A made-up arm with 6 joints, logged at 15 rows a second.
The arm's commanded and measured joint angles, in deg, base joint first. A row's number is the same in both.
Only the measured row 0 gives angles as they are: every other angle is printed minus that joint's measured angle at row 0.
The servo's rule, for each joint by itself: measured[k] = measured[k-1] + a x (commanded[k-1-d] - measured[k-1]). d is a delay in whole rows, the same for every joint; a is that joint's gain. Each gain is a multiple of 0.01, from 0.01 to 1. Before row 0 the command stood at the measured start. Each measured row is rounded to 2 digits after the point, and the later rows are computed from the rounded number. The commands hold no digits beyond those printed.
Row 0, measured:
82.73, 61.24, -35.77, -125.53, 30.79, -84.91
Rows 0 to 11, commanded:
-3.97, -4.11, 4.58, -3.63, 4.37, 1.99
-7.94, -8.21, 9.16, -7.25, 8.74, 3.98
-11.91, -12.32, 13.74, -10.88, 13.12, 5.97
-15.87, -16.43, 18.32, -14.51, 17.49, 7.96
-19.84, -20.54, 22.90, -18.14, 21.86, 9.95
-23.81, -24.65, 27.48, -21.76, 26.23, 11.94
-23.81, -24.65, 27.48, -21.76, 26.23, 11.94
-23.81, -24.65, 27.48, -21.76, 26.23, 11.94
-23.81, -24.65, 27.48, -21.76, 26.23, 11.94
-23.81, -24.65, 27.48, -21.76, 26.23, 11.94
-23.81, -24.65, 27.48, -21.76, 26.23, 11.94
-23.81, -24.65, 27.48, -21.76, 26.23, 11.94
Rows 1 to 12, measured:
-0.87, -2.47, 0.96, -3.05, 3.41, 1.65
-2.43, -5.91, 2.68, -6.58, 7.57, 3.58
-4.52, -9.76, 5.00, -10.19, 11.90, 5.56
-7.02, -13.76, 7.80, -13.82, 16.26, 7.55
-9.84, -17.83, 10.97, -17.45, 20.63, 9.54
-12.91, -21.92, 14.44, -21.07, 25.00, 11.53
-15.31, -23.56, 17.18, -21.65, 25.96, 11.87
-17.18, -24.21, 19.34, -21.74, 26.17, 11.93
-18.64, -24.47, 21.05, -21.76, 26.22, 11.94
-19.78, -24.58, 22.40, -21.76, 26.23, 11.94
-20.67, -24.62, 23.47, -21.76, 26.23, 11.94
-21.36, -24.64, 24.31, -21.76, 26.23, 11.94
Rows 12 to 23, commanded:
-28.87, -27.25, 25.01, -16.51, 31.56, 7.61
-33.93, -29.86, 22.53, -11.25, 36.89, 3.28
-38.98, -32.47, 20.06, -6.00, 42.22, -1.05
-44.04, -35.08, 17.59, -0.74, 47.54, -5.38
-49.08, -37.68, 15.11, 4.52, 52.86, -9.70
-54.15, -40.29, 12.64, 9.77, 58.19, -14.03
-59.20, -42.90, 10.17, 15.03, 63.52, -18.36
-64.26, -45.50, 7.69, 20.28, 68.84, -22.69
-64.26, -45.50, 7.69, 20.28, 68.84, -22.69
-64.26, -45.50, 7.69, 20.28, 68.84, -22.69
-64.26, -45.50, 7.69, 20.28, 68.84, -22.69
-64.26, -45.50, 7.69, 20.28, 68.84, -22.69
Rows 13 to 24, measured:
-23.01, -26.21, 24.46, -17.35, 30.39, 8.35
-25.41, -28.40, 24.05, -12.23, 35.46, 4.14
-28.40, -30.84, 23.21, -7.00, 40.73, -0.17
-31.84, -33.38, 22.03, -1.74, 46.04, -4.49
-35.63, -35.96, 20.58, 3.52, 51.36, -8.81
-39.70, -38.56, 18.91, 8.77, 56.69, -13.14
-43.99, -41.16, 17.07, 14.03, 62.02, -17.47
-48.45, -43.76, 15.10, 19.28, 67.34, -21.80
-51.93, -44.80, 13.54, 20.12, 68.51, -22.54
-54.64, -45.22, 12.31, 20.25, 68.77, -22.66
-56.76, -45.39, 11.34, 20.28, 68.82, -22.68
-58.41, -45.46, 10.57, 20.28, 68.84, -22.69

